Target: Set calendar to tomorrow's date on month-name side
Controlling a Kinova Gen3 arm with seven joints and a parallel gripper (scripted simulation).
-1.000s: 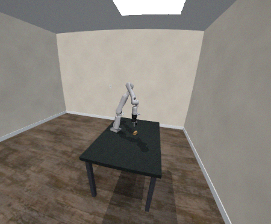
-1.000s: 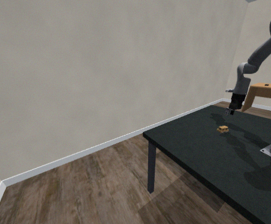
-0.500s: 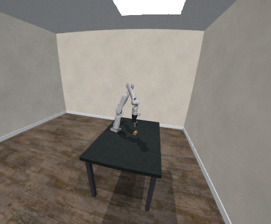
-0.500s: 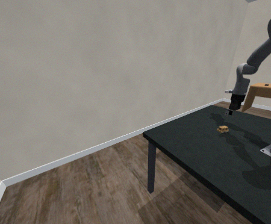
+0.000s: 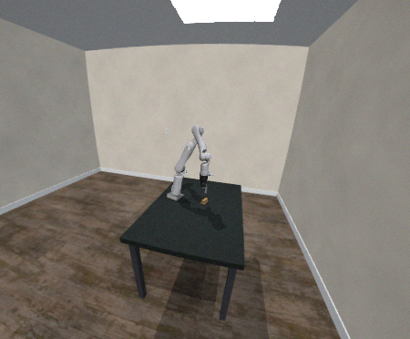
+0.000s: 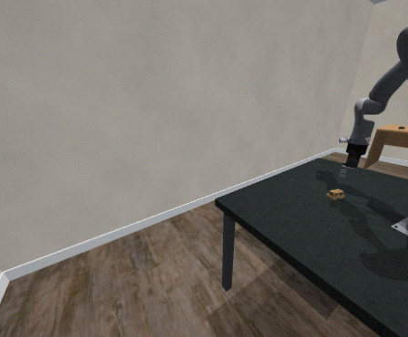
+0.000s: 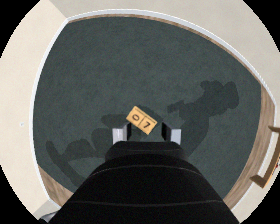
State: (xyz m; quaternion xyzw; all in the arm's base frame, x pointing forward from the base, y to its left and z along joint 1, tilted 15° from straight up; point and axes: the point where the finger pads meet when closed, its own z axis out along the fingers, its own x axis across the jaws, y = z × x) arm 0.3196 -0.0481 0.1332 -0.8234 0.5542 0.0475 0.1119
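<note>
My gripper is now 12 cm above the wooden date cube and 1 cm past it.
</note>
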